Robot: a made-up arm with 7 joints.
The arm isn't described. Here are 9 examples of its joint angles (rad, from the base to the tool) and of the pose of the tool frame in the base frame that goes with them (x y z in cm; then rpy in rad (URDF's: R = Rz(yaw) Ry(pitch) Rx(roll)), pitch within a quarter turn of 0, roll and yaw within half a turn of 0).
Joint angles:
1: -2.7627 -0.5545 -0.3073 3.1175 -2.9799 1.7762 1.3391
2: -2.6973 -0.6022 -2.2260 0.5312 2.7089 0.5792 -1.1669
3: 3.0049 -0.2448 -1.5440 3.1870 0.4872 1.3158 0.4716
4: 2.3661 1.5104 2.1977 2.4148 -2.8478 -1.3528 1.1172
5: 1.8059 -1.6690 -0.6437 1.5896 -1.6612 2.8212 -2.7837
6: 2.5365 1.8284 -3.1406 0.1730 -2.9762 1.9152 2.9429
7: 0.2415 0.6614 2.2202 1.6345 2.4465 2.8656 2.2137
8: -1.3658 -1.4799 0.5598 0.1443 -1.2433 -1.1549 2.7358
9: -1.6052 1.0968 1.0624 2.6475 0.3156 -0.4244 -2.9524
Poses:
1: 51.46 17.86 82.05 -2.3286 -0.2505 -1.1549
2: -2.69 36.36 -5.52 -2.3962 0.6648 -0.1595
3: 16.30 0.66 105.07 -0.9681 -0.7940 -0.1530
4: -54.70 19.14 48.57 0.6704 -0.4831 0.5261
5: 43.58 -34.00 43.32 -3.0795 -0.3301 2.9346
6: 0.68 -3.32 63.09 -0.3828 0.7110 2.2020
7: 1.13 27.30 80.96 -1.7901 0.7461 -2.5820
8: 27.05 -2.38 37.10 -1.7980 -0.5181 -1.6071
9: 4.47 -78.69 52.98 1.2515 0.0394 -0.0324
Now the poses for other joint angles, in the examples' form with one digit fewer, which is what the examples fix.
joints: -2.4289 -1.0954 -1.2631 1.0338 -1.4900 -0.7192 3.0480
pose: -28.6 33.8 56.3 -0.730 0.673 2.315
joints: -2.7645 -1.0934 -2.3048 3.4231 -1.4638 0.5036 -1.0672
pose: 66.1 13.1 72.9 1.376 -0.114 1.476
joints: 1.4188 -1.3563 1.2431 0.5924 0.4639 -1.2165 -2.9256
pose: -42.5 0.2 45.6 -0.692 0.408 1.909
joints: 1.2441 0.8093 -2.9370 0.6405 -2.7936 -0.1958 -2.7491
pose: -0.1 -35.8 39.3 -2.104 -0.899 -2.872
